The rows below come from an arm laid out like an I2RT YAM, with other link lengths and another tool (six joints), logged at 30 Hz.
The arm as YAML. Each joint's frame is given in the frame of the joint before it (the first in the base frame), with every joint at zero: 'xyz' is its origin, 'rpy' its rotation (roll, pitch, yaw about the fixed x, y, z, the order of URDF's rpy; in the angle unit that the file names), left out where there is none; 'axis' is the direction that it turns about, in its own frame. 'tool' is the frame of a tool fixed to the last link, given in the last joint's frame.
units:
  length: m
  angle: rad
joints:
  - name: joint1
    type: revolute
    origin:
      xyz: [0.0, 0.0, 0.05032]
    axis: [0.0, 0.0, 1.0]
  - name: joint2
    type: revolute
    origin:
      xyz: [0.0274, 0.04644, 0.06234]
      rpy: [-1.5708, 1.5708, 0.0]
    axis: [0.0, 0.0, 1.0]
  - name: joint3
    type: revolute
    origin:
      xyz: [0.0, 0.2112, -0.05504]
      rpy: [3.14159, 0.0, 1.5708]
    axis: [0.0, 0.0, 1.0]
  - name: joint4
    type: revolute
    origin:
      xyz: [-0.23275, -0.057, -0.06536]
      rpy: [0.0, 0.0, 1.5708]
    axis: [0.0, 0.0, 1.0]
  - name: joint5
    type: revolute
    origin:
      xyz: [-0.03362, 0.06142, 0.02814]
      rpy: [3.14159, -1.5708, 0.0]
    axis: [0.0, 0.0, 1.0]
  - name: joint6
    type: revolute
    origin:
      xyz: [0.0, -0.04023, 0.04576]
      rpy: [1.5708, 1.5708, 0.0]
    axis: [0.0, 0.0, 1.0]
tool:
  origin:
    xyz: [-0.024, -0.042, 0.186]
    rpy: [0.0, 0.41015, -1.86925]
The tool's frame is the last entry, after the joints.
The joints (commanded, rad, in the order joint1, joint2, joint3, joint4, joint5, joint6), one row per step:
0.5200 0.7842 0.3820 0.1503 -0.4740 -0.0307
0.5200 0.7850 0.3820 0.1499 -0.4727 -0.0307
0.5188 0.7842 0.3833 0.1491 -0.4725 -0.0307
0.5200 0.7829 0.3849 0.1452 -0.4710 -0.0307
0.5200 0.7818 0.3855 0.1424 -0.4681 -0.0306
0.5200 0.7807 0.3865 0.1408 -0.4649 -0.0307
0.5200 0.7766 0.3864 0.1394 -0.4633 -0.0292
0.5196 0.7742 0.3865 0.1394 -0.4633 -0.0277
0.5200 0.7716 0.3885 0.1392 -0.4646 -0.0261
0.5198 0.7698 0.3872 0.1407 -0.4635 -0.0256
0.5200 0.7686 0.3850 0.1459 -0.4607 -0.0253
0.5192 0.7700 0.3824 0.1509 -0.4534 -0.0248
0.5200 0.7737 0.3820 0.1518 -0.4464 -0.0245
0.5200 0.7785 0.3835 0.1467 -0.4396 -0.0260
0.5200 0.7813 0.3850 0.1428 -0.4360 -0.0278
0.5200 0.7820 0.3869 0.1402 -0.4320 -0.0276
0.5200 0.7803 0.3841 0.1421 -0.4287 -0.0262
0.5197 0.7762 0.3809 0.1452 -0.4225 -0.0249
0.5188 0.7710 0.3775 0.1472 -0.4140 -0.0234
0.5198 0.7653 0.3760 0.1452 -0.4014 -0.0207
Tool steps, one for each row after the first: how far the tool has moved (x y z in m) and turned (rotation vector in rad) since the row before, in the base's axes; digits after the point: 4 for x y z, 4 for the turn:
0.0002 -0.0001 -0.0004 -0.0009 0.0009 -0.0013
0.0005 -0.0002 0.0007 0.0006 -0.0012 -0.0014
-0.0002 0.0000 0.0002 -0.0008 0.0007 -0.0003
0.0004 -0.0004 -0.0001 -0.0011 0.0007 -0.0028
0.0006 -0.0003 0.0003 -0.0005 -0.0009 -0.0031
0.0001 -0.0002 0.0009 0.0017 -0.0012 -0.0019
0.0001 -0.0001 0.0009 0.0020 -0.0009 -0.0007
-0.0002 0.0003 0.0018 0.0033 -0.0024 0.0013
0.0002 -0.0002 0.0003 0.0010 -0.0015 -0.0014
0.0007 -0.0001 0.0005 0.0017 -0.0037 -0.0026
0.0019 -0.0008 -0.0007 -0.0007 -0.0013 -0.0080
0.0013 -0.0004 -0.0014 -0.0029 0.0022 -0.0061
0.0012 -0.0008 -0.0023 -0.0064 0.0053 -0.0063
0.0006 -0.0005 -0.0013 -0.0044 0.0026 -0.0031
0.0008 -0.0004 -0.0001 -0.0015 0.0009 -0.0039
0.0005 -0.0004 -0.0004 0.0005 0.0000 -0.0035
0.0012 -0.0008 0.0004 0.0014 -0.0032 -0.0066
0.0017 -0.0012 0.0003 0.0009 -0.0031 -0.0095
0.0018 -0.0013 0.0004 0.0000 -0.0013 -0.0118

